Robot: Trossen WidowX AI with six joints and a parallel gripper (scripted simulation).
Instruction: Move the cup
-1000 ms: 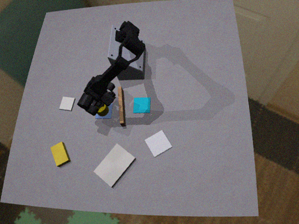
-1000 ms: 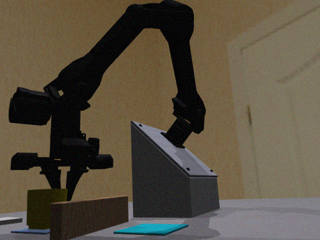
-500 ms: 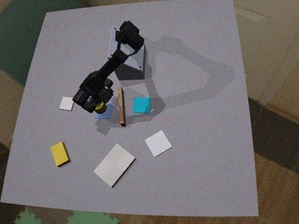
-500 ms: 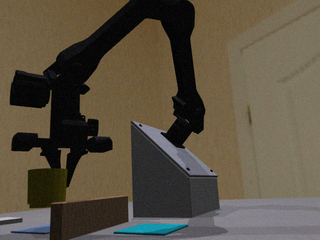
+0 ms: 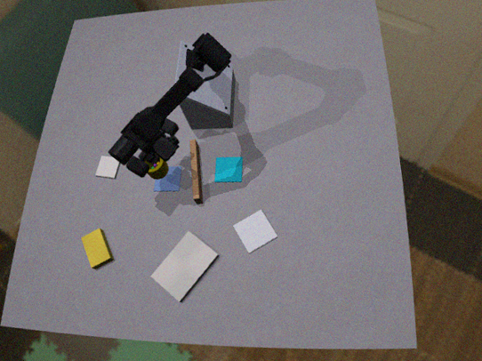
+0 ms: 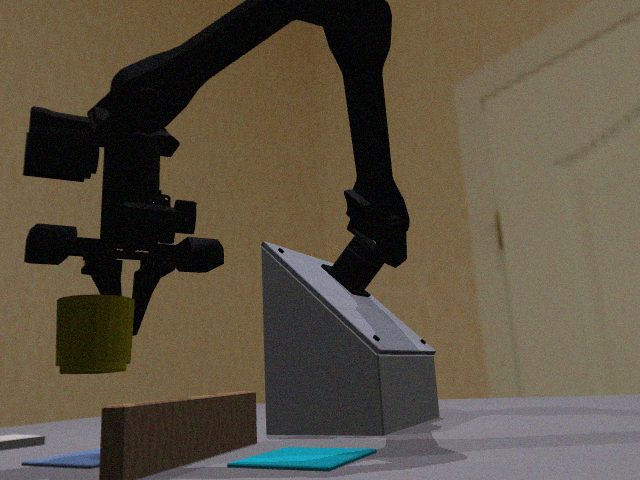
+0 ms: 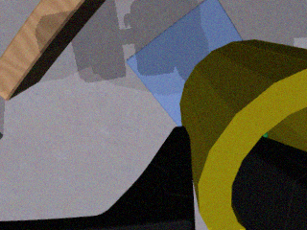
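My gripper tip is now 190 mm to the right of the cyan pad and 120 mm above it. Round my gripper tip: wooden bar (10 mm ahead, 90 mm to the left, 100 mm below); then yellow cup (20 mm ahead, 20 mm to the right).
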